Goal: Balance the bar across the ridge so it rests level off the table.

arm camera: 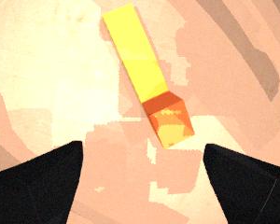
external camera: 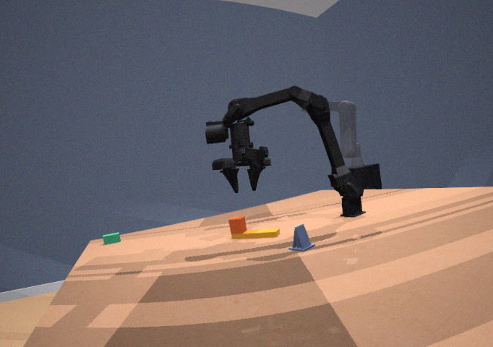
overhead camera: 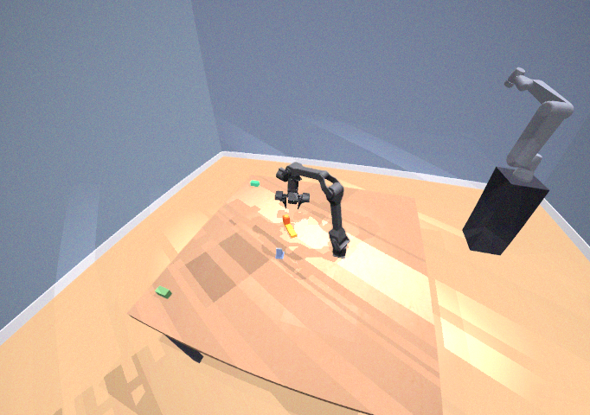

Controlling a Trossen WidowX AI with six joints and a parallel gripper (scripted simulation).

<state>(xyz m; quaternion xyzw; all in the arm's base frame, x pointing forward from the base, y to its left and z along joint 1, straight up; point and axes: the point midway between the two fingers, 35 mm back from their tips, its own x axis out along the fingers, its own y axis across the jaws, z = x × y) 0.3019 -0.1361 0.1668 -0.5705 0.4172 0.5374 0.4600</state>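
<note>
The bar lies 11 cm below my gripper tip, 2 cm to the left of it and 2 cm ahead of it.
</note>
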